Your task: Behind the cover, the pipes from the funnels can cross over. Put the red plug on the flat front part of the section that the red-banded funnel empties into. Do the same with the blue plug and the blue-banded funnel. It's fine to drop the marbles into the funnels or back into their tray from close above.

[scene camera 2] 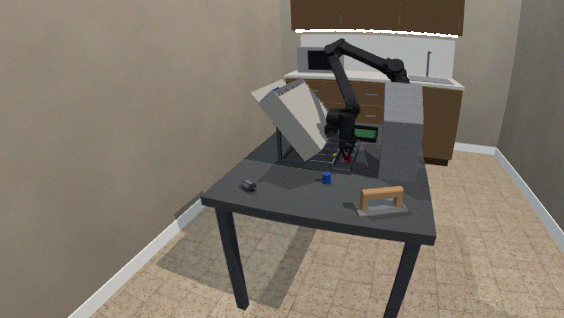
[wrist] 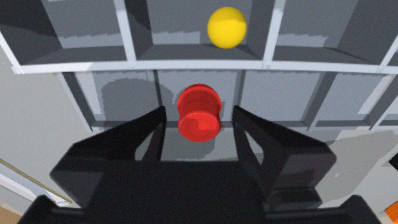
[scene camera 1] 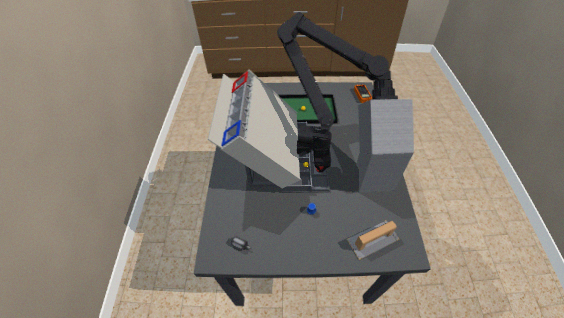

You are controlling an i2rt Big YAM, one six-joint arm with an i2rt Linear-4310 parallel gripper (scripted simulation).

One and the same spot on a white cover: (scene camera 2: 301,101) is (scene camera 1: 263,118).
